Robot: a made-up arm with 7 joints.
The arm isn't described. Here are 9 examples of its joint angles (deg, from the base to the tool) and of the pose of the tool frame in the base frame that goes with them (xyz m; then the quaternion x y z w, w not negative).
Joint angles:
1: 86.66 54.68 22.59 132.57 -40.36 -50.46 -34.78
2: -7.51 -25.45 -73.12 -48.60 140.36 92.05 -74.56
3: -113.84 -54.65 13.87 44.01 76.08 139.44 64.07
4: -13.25 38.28 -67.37 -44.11 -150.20 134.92 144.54
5: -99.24 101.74 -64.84 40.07 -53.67 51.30 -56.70
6: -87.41 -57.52 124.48 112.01 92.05 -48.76 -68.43
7: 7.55 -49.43 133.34 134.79 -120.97 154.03 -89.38
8: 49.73 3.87 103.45 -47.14 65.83 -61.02 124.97
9: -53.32 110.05 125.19 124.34 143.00 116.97 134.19
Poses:
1: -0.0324 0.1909 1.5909 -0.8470 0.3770 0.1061 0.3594
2: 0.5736 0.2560 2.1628 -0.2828 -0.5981 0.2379 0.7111
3: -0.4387 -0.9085 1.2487 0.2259 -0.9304 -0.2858 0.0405
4: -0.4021 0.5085 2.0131 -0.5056 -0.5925 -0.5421 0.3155
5: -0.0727 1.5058 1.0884 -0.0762 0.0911 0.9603 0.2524
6: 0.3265 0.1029 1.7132 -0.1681 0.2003 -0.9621 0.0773
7: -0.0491 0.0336 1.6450 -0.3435 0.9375 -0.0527 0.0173
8: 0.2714 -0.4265 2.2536 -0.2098 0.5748 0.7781 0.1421
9: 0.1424 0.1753 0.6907 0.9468 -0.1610 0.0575 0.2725
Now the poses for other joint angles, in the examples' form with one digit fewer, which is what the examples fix.
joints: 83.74 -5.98 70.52 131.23 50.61 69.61 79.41
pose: -0.383 0.380 1.203 -0.137 0.881 0.197 0.408
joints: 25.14 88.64 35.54 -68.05 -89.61 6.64 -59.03
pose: -0.551 -0.732 0.374 0.521 -0.546 -0.186 0.629
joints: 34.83 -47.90 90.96 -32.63 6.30 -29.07 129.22
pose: 1.058 0.262 1.911 -0.450 -0.889 -0.076 0.031
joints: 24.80 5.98 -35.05 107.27 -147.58 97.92 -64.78
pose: 0.697 0.156 1.510 0.959 0.001 -0.167 0.229
